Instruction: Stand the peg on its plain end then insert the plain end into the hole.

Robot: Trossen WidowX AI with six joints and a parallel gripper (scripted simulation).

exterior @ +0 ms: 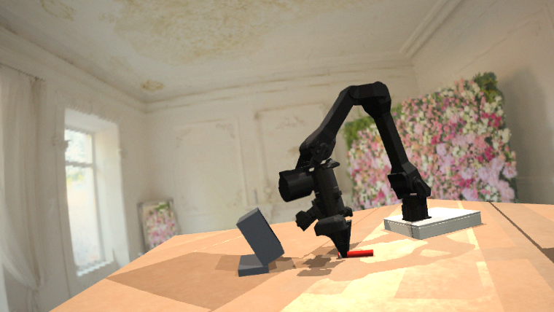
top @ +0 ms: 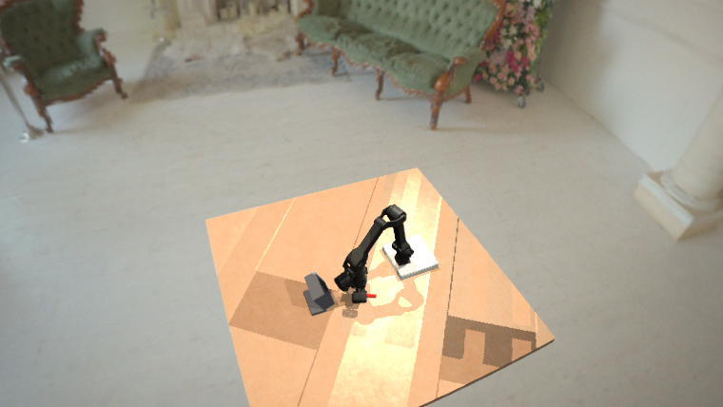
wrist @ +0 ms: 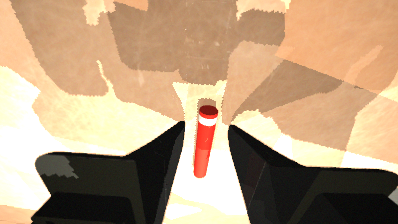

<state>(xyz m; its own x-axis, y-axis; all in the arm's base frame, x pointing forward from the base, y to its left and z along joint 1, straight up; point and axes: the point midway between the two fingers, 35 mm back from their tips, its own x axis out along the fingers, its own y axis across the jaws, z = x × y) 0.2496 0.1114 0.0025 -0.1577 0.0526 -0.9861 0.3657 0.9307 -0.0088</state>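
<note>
My gripper tip is 10 mm past the red peg. The rest, counted from my gripper tip: grey sloped panel: 190 mm ahead, 70 mm above, 30 mm to the right; grey foot: 210 mm ahead, 30 mm to the right.
</note>
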